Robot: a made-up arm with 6 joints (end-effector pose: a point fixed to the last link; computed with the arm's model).
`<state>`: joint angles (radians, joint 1 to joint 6).
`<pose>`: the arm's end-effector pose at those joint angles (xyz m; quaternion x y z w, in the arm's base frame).
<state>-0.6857 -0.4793 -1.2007 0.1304 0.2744 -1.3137</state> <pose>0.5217 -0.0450 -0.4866 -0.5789 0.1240 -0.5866 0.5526</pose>
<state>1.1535 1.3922 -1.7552 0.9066 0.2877 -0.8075</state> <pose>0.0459 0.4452 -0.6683 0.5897 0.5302 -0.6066 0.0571</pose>
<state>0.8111 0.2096 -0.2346 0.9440 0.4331 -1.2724</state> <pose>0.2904 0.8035 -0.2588 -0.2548 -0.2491 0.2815 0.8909</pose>
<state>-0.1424 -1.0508 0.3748 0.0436 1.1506 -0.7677</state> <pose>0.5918 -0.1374 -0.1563 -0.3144 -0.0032 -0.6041 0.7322</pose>
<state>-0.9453 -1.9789 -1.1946 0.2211 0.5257 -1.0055</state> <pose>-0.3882 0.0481 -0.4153 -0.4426 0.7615 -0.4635 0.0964</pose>
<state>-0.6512 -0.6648 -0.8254 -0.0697 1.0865 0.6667</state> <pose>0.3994 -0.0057 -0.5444 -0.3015 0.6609 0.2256 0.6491</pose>
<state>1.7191 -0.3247 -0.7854 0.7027 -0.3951 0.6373</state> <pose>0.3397 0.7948 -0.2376 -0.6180 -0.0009 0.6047 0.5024</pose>
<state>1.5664 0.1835 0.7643 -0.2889 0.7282 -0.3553</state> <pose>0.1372 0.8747 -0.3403 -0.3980 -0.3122 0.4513 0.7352</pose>
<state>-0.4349 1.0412 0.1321 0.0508 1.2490 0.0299</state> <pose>0.3221 0.8480 -0.0552 -0.2626 -0.2728 0.5484 0.7456</pose>
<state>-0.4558 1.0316 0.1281 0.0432 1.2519 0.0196</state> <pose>0.3381 0.8430 -0.0529 -0.2623 -0.2686 0.5337 0.7578</pose>
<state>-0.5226 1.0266 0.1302 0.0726 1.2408 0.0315</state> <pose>0.3638 0.8269 -0.0330 -0.2351 -0.2655 0.5242 0.7743</pose>
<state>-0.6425 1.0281 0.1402 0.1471 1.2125 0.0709</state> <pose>0.3996 0.7933 0.0053 -0.1754 -0.2679 0.5200 0.7919</pose>
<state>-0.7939 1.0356 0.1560 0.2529 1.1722 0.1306</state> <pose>0.4388 0.7412 0.0508 -0.0962 -0.2823 0.5173 0.8021</pose>
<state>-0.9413 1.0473 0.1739 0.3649 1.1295 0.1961</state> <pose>0.4709 0.6802 0.0895 -0.0192 -0.3092 0.5141 0.7998</pose>
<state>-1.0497 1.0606 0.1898 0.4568 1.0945 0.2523</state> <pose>0.4885 0.6292 0.1146 0.0363 -0.3395 0.5131 0.7875</pose>
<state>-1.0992 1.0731 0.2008 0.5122 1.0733 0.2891</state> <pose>0.4908 0.6035 0.1275 0.0639 -0.3616 0.5188 0.7720</pose>
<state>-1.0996 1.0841 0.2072 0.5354 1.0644 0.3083</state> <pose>0.4826 0.6015 0.1334 0.0709 -0.3728 0.5314 0.7574</pose>
